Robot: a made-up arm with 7 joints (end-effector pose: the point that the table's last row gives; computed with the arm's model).
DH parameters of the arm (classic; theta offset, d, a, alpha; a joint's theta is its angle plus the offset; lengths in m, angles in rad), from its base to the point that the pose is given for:
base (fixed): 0 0 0 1.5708
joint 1: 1.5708 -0.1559 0 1.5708
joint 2: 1.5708 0 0 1.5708
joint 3: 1.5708 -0.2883 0 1.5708
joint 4: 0 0 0 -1.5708
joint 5: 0 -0.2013 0 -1.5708
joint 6: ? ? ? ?
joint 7: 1.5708 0 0 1.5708
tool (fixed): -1.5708 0 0 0
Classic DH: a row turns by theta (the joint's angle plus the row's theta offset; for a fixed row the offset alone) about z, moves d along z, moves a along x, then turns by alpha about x.
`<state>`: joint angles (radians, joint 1 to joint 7).
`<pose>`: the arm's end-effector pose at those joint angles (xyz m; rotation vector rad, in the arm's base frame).
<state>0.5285 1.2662 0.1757 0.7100 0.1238 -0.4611 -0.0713</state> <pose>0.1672 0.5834 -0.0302 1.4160 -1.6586 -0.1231</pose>
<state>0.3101 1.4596 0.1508 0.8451 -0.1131 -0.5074 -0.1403</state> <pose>0.1492 0.5777 0.0223 1.6302 -1.4168 -0.7061</pose>
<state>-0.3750 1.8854 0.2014 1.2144 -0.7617 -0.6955 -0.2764</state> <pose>0.2258 0.4852 0.0689 1.2320 -0.7682 -2.3929</pose>
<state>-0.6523 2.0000 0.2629 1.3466 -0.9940 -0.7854 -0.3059</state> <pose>0.2629 0.4375 0.0320 0.7397 -0.5797 -2.8991</pose>
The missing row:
joint 6: -1.5708 0 0 1.5708
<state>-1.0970 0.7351 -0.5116 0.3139 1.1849 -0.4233 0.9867</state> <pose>-0.3101 0.4551 -0.2199 -0.2712 0.1402 0.1628</pose>
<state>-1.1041 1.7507 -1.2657 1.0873 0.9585 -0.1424 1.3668</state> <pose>-0.0643 0.5620 -0.0923 -0.9112 1.2235 -0.1914</pose>
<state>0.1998 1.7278 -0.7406 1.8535 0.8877 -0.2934 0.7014</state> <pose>0.1582 0.4056 -0.0624 -0.4216 -0.9201 -1.2708</pose>
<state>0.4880 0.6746 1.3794 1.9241 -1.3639 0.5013 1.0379</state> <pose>0.0575 0.4373 -0.0317 1.3756 -0.7552 0.6262</pose>
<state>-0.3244 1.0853 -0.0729 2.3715 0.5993 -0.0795 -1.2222</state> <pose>0.1082 0.2783 -0.1167 0.4805 -1.9014 0.3307</pose>
